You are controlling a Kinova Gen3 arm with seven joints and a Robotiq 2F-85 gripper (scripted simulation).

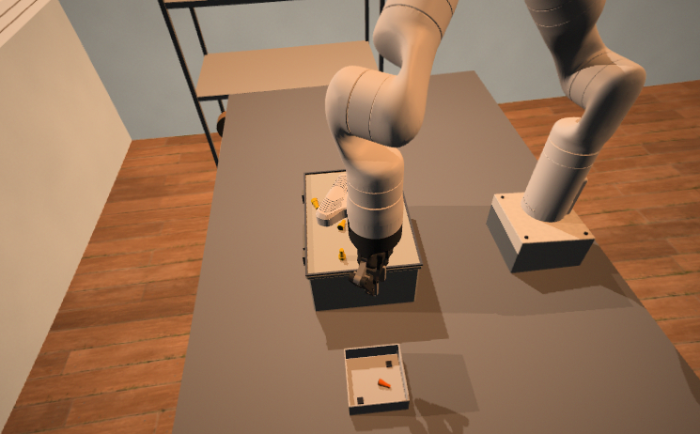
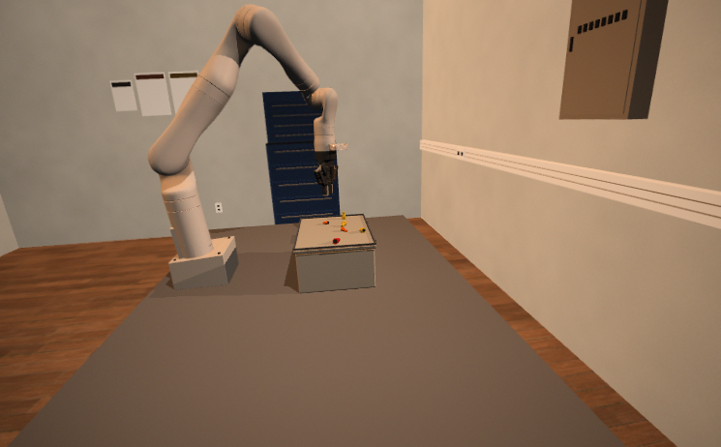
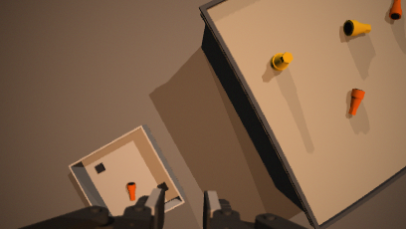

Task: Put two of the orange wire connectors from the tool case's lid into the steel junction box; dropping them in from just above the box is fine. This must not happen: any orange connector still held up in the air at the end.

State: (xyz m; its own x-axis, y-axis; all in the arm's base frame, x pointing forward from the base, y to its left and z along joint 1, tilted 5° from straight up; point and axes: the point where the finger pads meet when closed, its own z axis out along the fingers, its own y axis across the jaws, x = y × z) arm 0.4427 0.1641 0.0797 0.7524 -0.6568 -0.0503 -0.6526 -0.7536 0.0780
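The tool case lies 230 mm to the right of my hand, 110 mm below it and 30 mm behind it. Round my hand: red connector (340 mm to the right, 70 mm below, 40 mm behind).
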